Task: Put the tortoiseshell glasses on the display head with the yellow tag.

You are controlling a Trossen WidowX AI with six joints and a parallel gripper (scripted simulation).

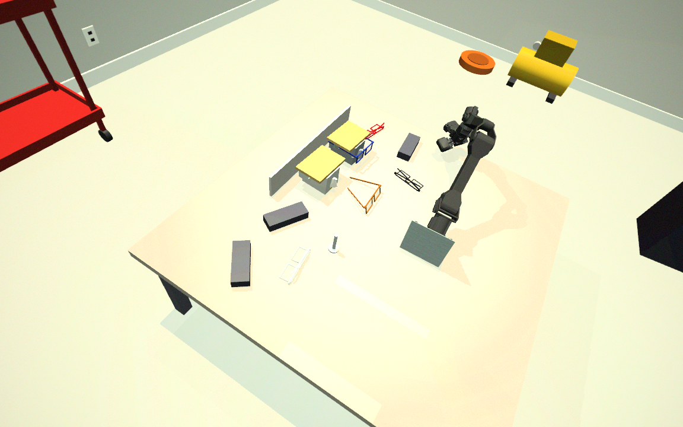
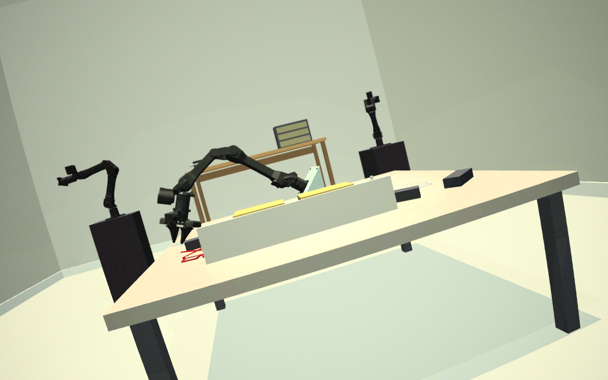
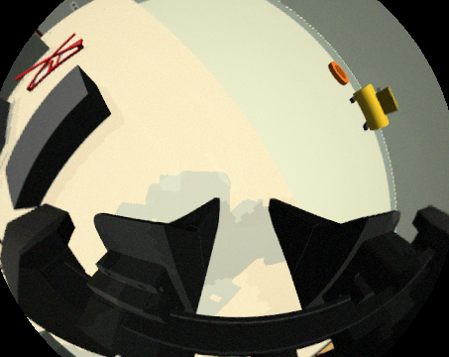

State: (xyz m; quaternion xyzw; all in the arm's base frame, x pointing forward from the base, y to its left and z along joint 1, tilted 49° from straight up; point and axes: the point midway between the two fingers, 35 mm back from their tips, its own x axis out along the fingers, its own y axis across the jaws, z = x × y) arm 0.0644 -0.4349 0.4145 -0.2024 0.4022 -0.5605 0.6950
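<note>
Now: gripper tip 81 cm to the right of the small white post, 24 cm short of it and 1 cm below it. From my gripper tip the other things lie so: white backboard 54 cm ahead, 42 cm to the left, 4 cm above.
</note>
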